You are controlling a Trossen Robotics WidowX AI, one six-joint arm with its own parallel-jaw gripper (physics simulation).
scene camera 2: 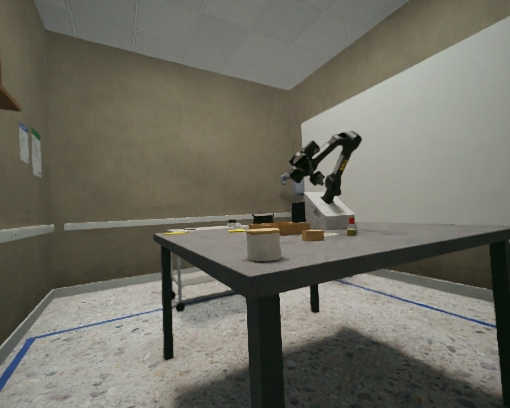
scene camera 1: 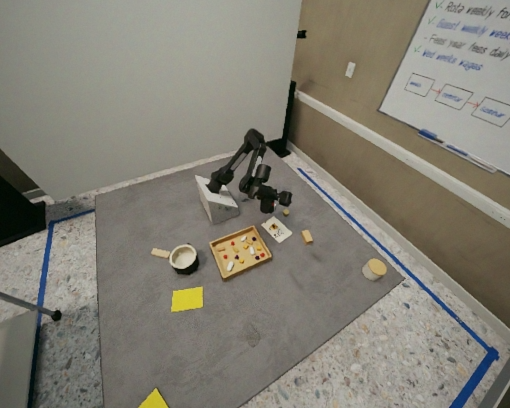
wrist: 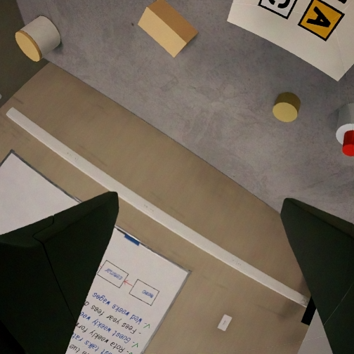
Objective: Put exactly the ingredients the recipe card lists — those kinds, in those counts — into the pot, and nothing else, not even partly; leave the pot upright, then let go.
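Places are measured from the arm's base along level axes (x ahead, y left, z up), in centimetres.
Pixels of known places: gripper, fingertip midpoint: (scene camera 2: 318,180); arm's base, link origin: (scene camera 2: 327,199) (scene camera 1: 212,189).
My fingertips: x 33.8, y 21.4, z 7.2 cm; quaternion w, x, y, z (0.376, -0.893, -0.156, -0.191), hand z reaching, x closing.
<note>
Ahead of a thing's pixels: the offset from my fingertips to its top centre. "*": to the spot under its first point.
The dark pot @(dx -10.1, dy -50.5, dz -13.6 cm) (scene camera 1: 186,269) (scene camera 2: 263,219) stands upright at the left, its pale inside facing up and its tan handle pointing left; I can make out no pieces in it. The shallow wooden tray @(dx +0.2, dy -26.2, dz -18.5 cm) (scene camera 1: 247,268) (scene camera 2: 295,228) holds small loose ingredients: white capsule-like, red, dark, yellow and tan ones. The recipe card @(* dx +6.6, dy +0.0, dz -22.9 cm) (scene camera 1: 286,236) (wrist: 300,50) lies flat beside the tray; its small print is unreadable in scene camera 1, and it is cut off in the wrist view. My gripper (scene camera 1: 286,198) (wrist: 201,204) is open and empty, raised above the table near the card and tilted toward the wall.
A tan block @(dx +14.0, dy +7.6, dz -19.6 cm) (scene camera 1: 307,237) (scene camera 2: 313,235) (wrist: 167,27), a small yellowish cylinder @(dx -5.4, dy +10.5, dz -20.6 cm) (scene camera 1: 286,212) (wrist: 286,107), a red-capped bottle @(dx -13.3, dy +6.1, dz -16.6 cm) (scene camera 2: 351,226) (wrist: 347,125) and a pale jar @(dx +46.5, dy +20.0, dz -16.2 cm) (scene camera 1: 374,270) (scene camera 2: 264,246) (wrist: 40,37) stand around. A yellow sheet @(dx +5.2, dy -57.2, dz -22.4 cm) (scene camera 1: 187,299) lies near the pot.
</note>
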